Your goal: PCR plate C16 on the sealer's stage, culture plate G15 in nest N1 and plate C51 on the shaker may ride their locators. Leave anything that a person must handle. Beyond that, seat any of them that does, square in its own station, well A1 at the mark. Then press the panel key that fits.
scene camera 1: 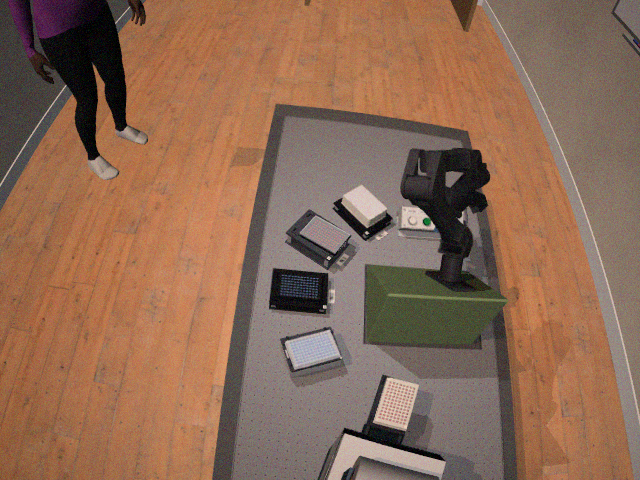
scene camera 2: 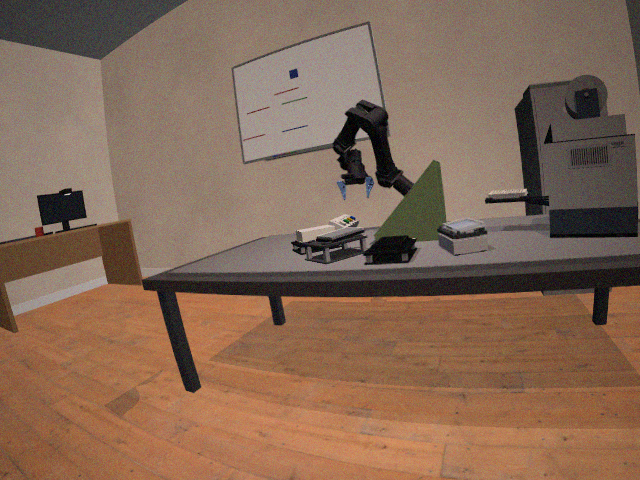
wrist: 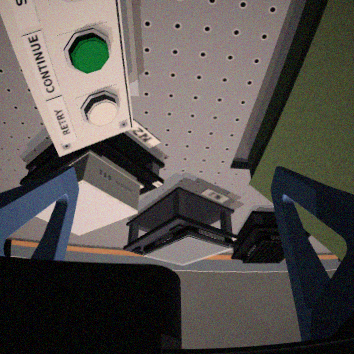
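My gripper [scene camera 2: 355, 197] [wrist: 174, 177] is open and empty, high above the key panel [scene camera 1: 412, 219] [scene camera 2: 336, 222] [wrist: 62, 100]; the arm hides its fingers in scene camera 1. Cream, red-welled plate C16 [scene camera 1: 397, 403] [scene camera 2: 507, 193] lies on the sealer's dark stage [scene camera 1: 378, 395] [scene camera 2: 537, 200]. Plate G15 [scene camera 1: 325, 233] [scene camera 2: 341, 234] [wrist: 190, 251] is on raised nest N1 [scene camera 1: 298, 227] [scene camera 2: 326, 254]. Pale blue plate C51 [scene camera 1: 313, 348] [scene camera 2: 463, 225] is on the white shaker [scene camera 2: 465, 244]. Exact seating and A1 corners are too small to tell. The green CONTINUE key [wrist: 89, 53] and white RETRY key [wrist: 101, 111] show.
A white block [scene camera 1: 364, 205] [scene camera 2: 315, 233] [wrist: 105, 207] sits on black nest N2 beside the panel. A black station [scene camera 1: 299, 285] [scene camera 2: 390, 249] [wrist: 260, 240] stands between N1 and the shaker. A green wedge base [scene camera 1: 429, 320] [scene camera 2: 421, 211] carries the arm. The sealer [scene camera 2: 591, 180] stands beyond the stage.
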